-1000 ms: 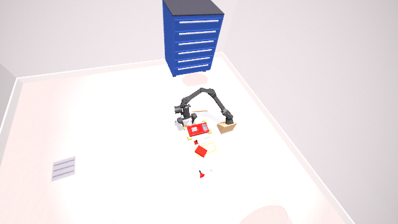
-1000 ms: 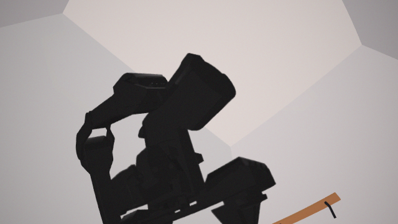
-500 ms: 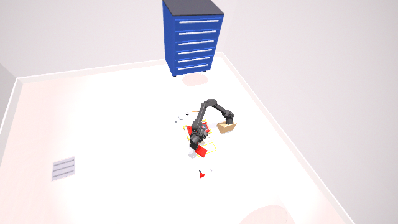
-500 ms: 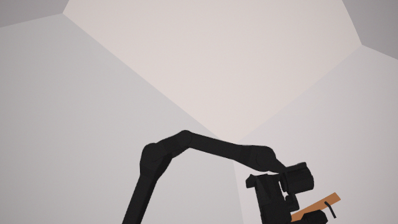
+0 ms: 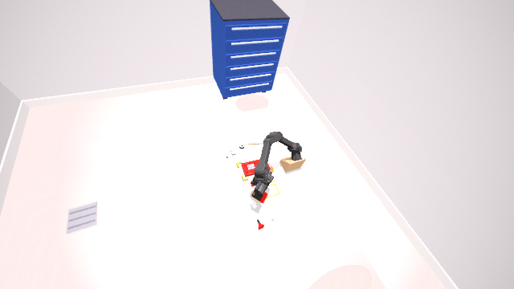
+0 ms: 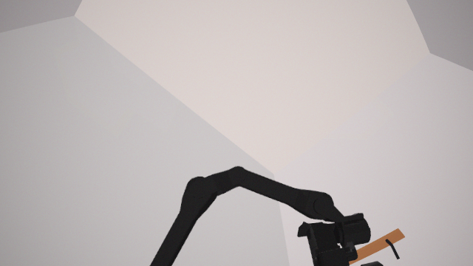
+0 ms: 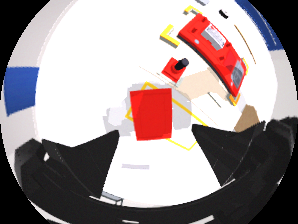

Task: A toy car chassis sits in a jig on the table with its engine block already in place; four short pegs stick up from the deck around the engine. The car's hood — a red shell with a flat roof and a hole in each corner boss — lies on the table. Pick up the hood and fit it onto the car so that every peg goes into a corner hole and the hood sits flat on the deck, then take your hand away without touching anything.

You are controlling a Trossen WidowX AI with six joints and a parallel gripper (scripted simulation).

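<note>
The red hood lies 6 cm below my gripper tip.
</note>
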